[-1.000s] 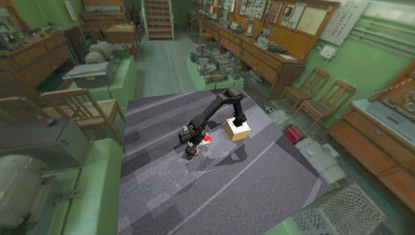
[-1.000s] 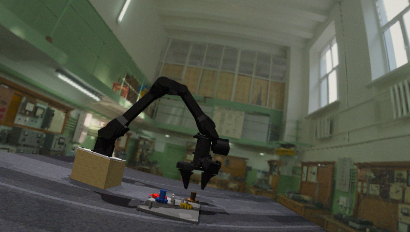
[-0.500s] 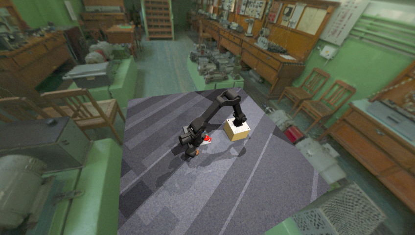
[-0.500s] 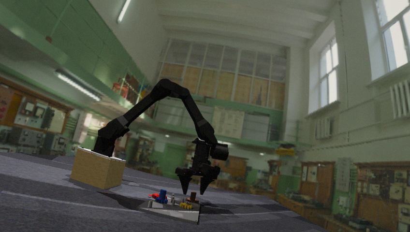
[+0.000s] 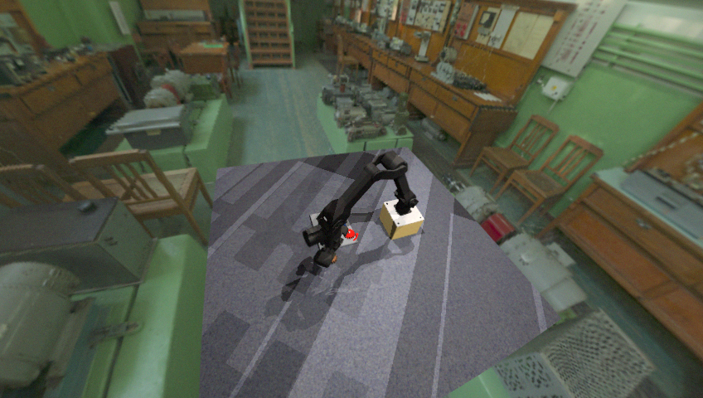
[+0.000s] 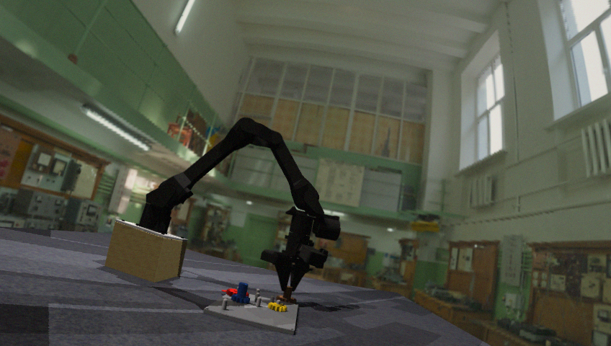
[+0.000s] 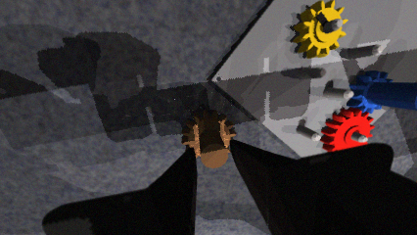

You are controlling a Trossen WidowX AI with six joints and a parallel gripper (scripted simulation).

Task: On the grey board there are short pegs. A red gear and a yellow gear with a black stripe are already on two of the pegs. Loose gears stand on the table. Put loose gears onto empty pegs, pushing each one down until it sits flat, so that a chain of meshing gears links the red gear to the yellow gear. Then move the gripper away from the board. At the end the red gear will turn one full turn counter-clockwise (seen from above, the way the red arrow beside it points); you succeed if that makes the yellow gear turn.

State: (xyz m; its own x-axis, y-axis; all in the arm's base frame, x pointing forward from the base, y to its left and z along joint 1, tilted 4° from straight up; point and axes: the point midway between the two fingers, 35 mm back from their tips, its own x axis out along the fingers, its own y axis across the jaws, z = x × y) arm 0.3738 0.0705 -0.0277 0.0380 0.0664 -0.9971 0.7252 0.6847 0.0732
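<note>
Now: gripper tip 130 mm to the left of the blue gear and 100 mm past it. Also, from my gripper tip: yellow gear: 130 mm to the right, 20 mm behind, 10 mm below; then brown gear: 10 mm below; then red gear: 120 mm behind, 80 mm to the right, 10 mm below.
</note>
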